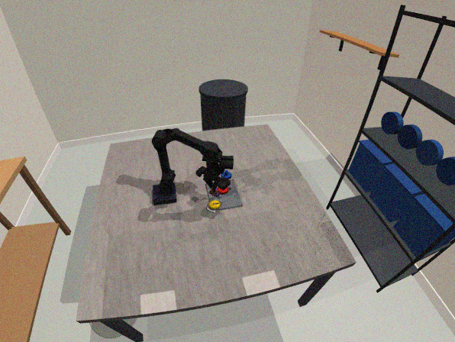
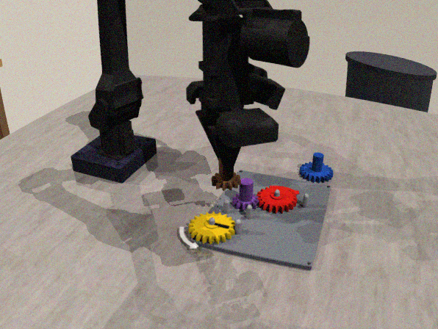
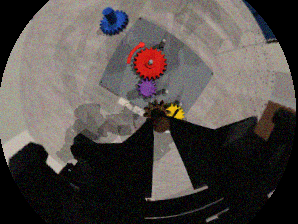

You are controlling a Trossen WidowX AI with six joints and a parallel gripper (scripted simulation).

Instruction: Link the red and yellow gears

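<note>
My gripper tip is 6 cm above the purple gear, 3 cm to the right of it and 2 cm short of it. Also, from my gripper tip: yellow gear (7 cm below, 5 cm to the right); brown gear (1 cm below); red gear (7 cm below, 6 cm to the left, 6 cm ahead).
</note>
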